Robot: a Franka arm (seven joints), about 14 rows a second.
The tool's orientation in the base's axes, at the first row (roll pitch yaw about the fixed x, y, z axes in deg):
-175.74 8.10 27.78
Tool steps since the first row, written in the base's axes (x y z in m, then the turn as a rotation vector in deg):
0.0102 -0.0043 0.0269 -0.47 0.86 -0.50
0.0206 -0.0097 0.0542 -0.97 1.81 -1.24
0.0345 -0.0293 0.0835 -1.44 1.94 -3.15
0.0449 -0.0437 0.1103 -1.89 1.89 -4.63
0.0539 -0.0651 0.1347 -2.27 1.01 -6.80
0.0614 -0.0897 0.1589 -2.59 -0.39 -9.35
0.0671 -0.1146 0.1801 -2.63 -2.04 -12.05
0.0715 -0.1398 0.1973 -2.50 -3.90 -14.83
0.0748 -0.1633 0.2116 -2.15 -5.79 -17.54
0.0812 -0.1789 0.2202 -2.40 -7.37 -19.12
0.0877 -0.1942 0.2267 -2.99 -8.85 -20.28
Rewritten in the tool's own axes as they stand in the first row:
0.0032 0.0065 -0.0282 0.06 -0.94 0.57
0.0059 0.0140 -0.0568 0.16 -1.96 1.38
0.0049 0.0356 -0.0879 0.08 -2.15 3.34
0.0036 0.0511 -0.1160 -0.13 -2.20 4.87
-0.0018 0.0724 -0.1416 -0.56 -1.43 7.07
-0.0100 0.0959 -0.1667 -1.13 -0.15 9.64
-0.0195 0.1190 -0.1885 -1.55 1.50 12.31
-0.0297 0.1421 -0.2062 -1.90 3.41 15.04
-0.0396 0.1634 -0.2208 -2.08 5.45 17.66
-0.0425 0.1795 -0.2303 -2.81 6.85 19.26
-0.0447 0.1956 -0.2378 -3.85 7.98 20.50

